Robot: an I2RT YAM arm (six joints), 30 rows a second.
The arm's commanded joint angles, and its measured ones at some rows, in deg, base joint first. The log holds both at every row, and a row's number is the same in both.
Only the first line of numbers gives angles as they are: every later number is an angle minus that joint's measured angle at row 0.
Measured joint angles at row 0: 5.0 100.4 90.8 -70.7 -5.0 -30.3
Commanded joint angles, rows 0 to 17: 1.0 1.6 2.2 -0.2 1.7 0.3; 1.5 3.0 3.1 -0.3 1.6 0.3; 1.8 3.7 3.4 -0.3 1.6 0.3; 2.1 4.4 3.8 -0.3 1.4 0.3; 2.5 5.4 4.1 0.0 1.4 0.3; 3.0 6.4 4.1 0.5 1.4 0.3; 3.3 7.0 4.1 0.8 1.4 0.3; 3.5 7.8 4.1 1.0 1.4 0.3; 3.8 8.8 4.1 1.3 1.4 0.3; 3.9 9.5 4.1 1.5 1.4 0.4; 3.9 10.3 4.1 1.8 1.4 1.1; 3.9 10.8 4.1 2.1 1.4 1.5; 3.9 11.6 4.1 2.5 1.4 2.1; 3.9 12.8 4.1 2.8 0.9 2.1; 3.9 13.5 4.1 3.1 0.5 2.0; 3.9 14.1 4.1 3.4 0.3 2.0; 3.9 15.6 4.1 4.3 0.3 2.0; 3.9 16.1 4.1 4.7 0.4 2.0
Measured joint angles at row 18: 3.7 13.4 2.9 3.7 1.3 0.9
